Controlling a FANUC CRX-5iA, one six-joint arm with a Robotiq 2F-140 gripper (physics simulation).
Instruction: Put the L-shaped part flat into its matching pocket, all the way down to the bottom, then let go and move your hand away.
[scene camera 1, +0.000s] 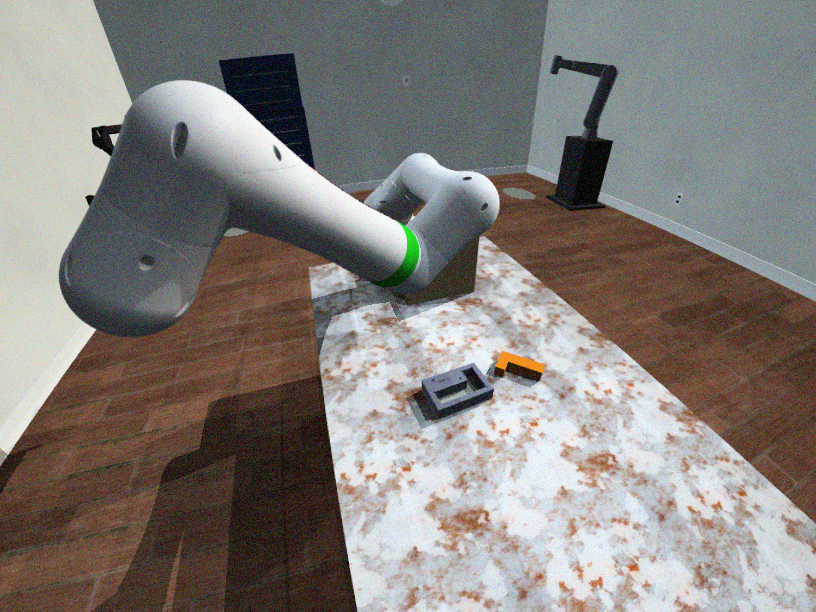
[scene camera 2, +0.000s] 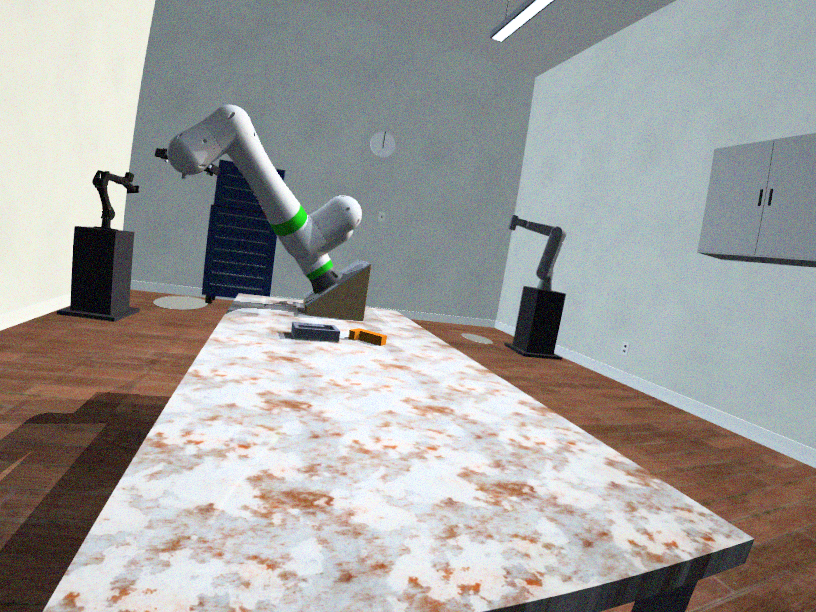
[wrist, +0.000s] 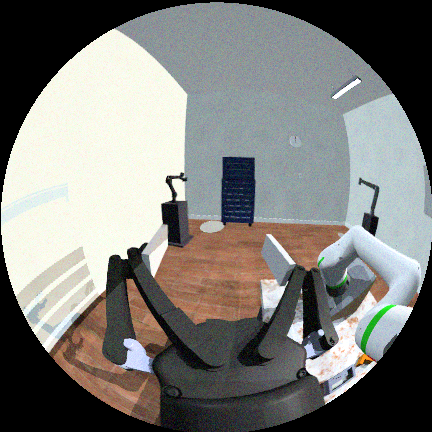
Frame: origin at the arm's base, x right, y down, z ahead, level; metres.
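Seen in the pictures: gripper, fingertip midpoint: (wrist: 216, 240); arm's base, link origin: (scene camera 2: 328, 284) (wrist: 337, 284).
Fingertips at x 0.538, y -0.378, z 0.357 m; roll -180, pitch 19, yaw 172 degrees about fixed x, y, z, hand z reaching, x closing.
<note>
Offsets run from my fingertips to a thing's middle. Level surfaces: height alone.
The orange L-shaped part @(dz +0.155, dx -0.675, dy +0.483 m) (scene camera 1: 522, 362) (scene camera 2: 369, 337) (wrist: 365, 359) lies flat on the table, beside the grey block @(dz +0.177, dx -0.504, dy +0.480 m) (scene camera 1: 435, 382) (scene camera 2: 316, 335) (wrist: 347, 370). They are a little apart. The block's pocket faces up, and no part sits in it. My gripper (wrist: 216, 240) is wide open and empty in the wrist view, its pale pads far apart. It is high in the air beyond the table's left side, far from the part and the block, and points toward the back of the room. In both scene views the arm largely hides it.
The speckled table @(dy +0.498 m) (scene camera 1: 527, 500) (scene camera 2: 395, 480) carries the arm's wedge-shaped base (scene camera 1: 454, 276) (scene camera 2: 349, 297) behind the block. A blue cabinet (scene camera 1: 263, 92) (scene camera 2: 240, 247) (wrist: 238, 192) stands at the back wall. Black pedestals (scene camera 1: 583, 172) (scene camera 2: 102, 271) (wrist: 175, 220) with small arms stand on the floor.
</note>
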